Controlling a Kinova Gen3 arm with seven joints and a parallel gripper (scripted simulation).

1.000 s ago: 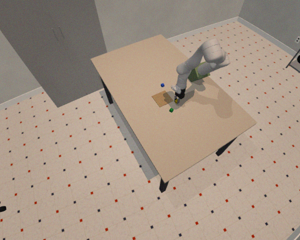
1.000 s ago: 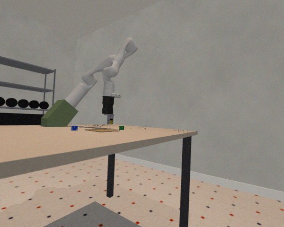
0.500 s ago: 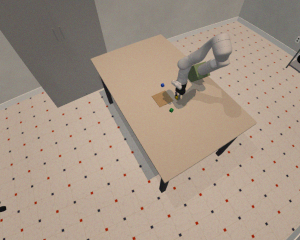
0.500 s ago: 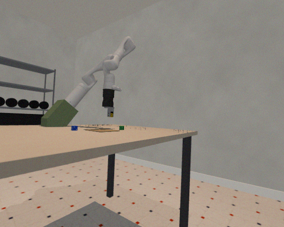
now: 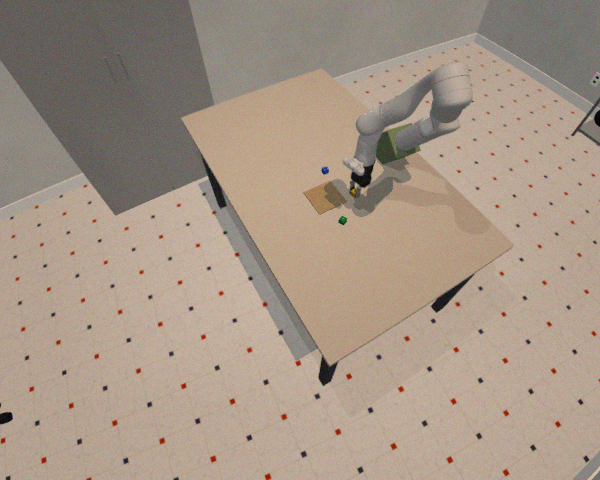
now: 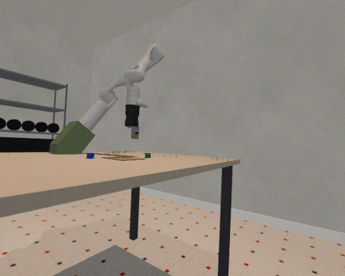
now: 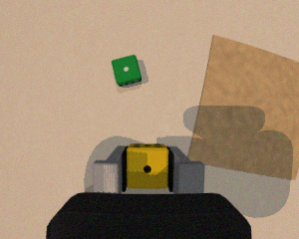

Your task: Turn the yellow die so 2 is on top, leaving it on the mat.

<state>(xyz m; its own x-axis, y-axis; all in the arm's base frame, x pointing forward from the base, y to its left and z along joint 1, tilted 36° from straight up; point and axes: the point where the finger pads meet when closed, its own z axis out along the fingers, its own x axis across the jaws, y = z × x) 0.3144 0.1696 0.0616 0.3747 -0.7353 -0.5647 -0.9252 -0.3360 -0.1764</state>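
Right now the brown mat is 8 cm ahead of my hand, 10 cm to the right of it and 12 cm below it. From my hand the other things lie so: blue die 3 cm ahead, 24 cm to the right, 11 cm below; then yellow die 1 cm below; then green die 6 cm ahead, 5 cm to the left, 11 cm below.
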